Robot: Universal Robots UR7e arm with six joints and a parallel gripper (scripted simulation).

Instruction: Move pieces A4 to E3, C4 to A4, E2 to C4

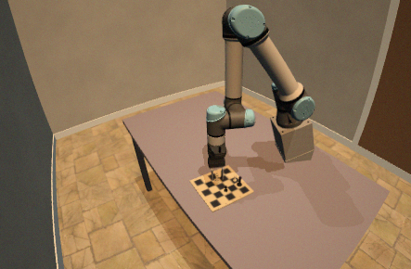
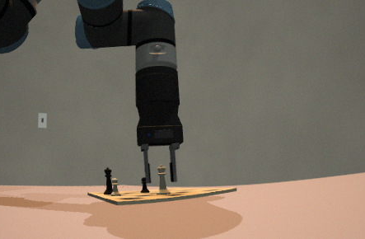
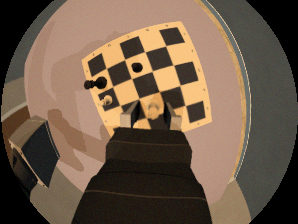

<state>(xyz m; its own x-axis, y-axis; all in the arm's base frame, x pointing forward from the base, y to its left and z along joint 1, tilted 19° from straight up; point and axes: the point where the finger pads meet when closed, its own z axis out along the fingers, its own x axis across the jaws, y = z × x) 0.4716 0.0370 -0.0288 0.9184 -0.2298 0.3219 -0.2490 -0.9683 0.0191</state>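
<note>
The tall white piece is 1 cm below my hand. The rest, counted from my hand: chessboard 4 cm to the left, 4 cm below; then white pawn 8 cm behind, 3 cm to the left, 3 cm below; then black pawn 1 cm behind, 7 cm to the left, 3 cm below.
</note>
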